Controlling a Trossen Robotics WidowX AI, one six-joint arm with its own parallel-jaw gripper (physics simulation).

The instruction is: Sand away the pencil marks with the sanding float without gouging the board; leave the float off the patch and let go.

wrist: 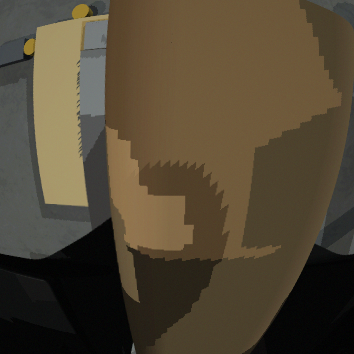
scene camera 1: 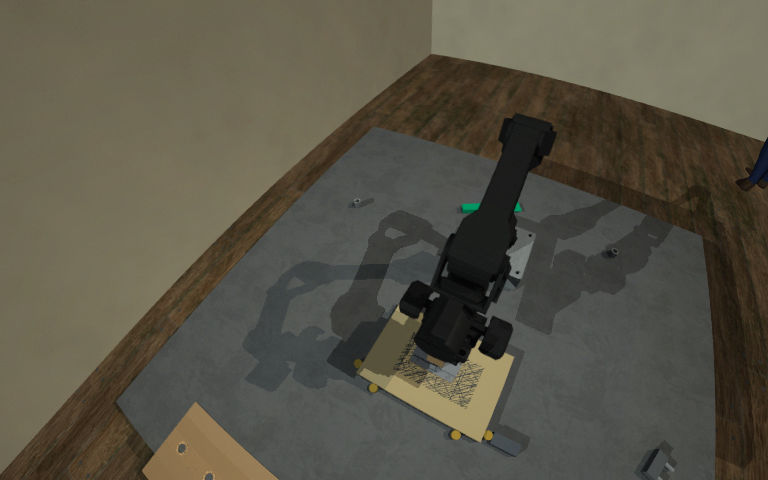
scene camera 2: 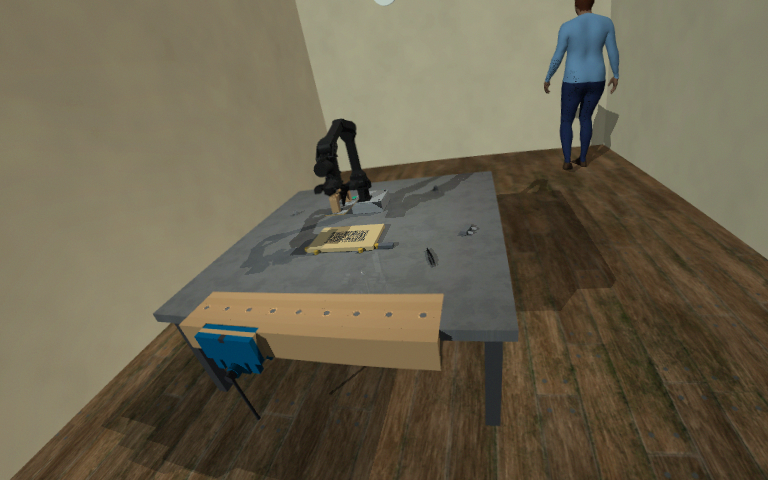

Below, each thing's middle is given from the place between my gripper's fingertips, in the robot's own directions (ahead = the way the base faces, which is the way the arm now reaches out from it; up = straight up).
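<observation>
Here I can see the pale wooden board (scene camera 1: 378, 367), which lies ahead of my hand by 30 mm and below it by 190 mm.
</observation>
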